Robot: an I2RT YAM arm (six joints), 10 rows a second.
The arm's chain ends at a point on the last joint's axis. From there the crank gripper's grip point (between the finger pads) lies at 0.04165 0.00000 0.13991 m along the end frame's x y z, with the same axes.
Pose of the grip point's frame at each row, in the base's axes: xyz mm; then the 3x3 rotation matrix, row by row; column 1 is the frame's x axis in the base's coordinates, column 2 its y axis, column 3 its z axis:
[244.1, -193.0, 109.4], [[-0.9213, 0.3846, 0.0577], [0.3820, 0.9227, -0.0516], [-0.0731, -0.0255, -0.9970]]
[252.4, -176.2, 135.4], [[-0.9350, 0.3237, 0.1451], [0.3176, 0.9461, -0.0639], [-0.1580, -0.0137, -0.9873]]
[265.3, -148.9, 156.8], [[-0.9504, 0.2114, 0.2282], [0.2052, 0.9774, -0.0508], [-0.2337, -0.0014, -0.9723]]
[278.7, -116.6, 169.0], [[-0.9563, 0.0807, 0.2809], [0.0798, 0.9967, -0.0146], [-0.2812, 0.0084, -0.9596]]
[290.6, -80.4, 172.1], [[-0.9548, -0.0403, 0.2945], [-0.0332, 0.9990, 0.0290], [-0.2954, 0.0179, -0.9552]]
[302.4, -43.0, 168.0], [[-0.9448, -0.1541, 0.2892], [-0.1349, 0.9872, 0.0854], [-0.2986, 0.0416, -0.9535]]
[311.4, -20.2, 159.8], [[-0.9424, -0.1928, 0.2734], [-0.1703, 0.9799, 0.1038], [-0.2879, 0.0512, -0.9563]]
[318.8, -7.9, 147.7], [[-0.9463, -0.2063, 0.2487], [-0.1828, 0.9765, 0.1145], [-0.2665, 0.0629, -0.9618]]
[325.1, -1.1, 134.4], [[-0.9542, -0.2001, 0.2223], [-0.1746, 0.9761, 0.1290], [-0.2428, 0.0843, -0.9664]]
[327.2, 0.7, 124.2], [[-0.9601, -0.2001, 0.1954], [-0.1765, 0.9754, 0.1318], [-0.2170, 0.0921, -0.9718]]
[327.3, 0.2, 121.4], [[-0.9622, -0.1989, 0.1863], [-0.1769, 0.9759, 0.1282], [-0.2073, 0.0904, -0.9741]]
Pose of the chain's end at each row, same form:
[274.4, -201.7, 251.9], [[-0.9213, 0.3846, 0.0577], [0.3820, 0.9227, -0.0516], [-0.0731, -0.0255, -0.9970]]
[271.0, -180.5, 280.1], [[-0.9350, 0.3237, 0.1451], [0.3176, 0.9461, -0.0639], [-0.1580, -0.0137, -0.9873]]
[273.0, -150.3, 302.6], [[-0.9504, 0.2114, 0.2282], [0.2052, 0.9774, -0.0508], [-0.2337, -0.0014, -0.9723]]
[279.2, -117.9, 315.0], [[-0.9563, 0.0807, 0.2809], [0.0798, 0.9967, -0.0146], [-0.2812, 0.0084, -0.9596]]
[289.2, -83.1, 318.0], [[-0.9548, -0.0403, 0.2945], [-0.0332, 0.9990, 0.0290], [-0.2954, 0.0179, -0.9552]]
[301.3, -49.3, 313.8], [[-0.9448, -0.1541, 0.2892], [-0.1349, 0.9872, 0.0854], [-0.2986, 0.0416, -0.9535]]
[312.4, -27.6, 305.6], [[-0.9424, -0.1928, 0.2734], [-0.1703, 0.9799, 0.1038], [-0.2879, 0.0512, -0.9563]]
[323.4, -16.3, 293.4], [[-0.9463, -0.2063, 0.2487], [-0.1828, 0.9765, 0.1145], [-0.2665, 0.0629, -0.9618]]
[333.7, -11.9, 279.7], [[-0.9542, -0.2001, 0.2223], [-0.1746, 0.9761, 0.1290], [-0.2428, 0.0843, -0.9664]]
[339.8, -10.4, 269.2], [[-0.9601, -0.2001, 0.1954], [-0.1765, 0.9754, 0.1318], [-0.2170, 0.0921, -0.9718]]
[341.3, -10.4, 266.3], [[-0.9622, -0.1989, 0.1863], [-0.1769, 0.9759, 0.1282], [-0.2073, 0.0904, -0.9741]]

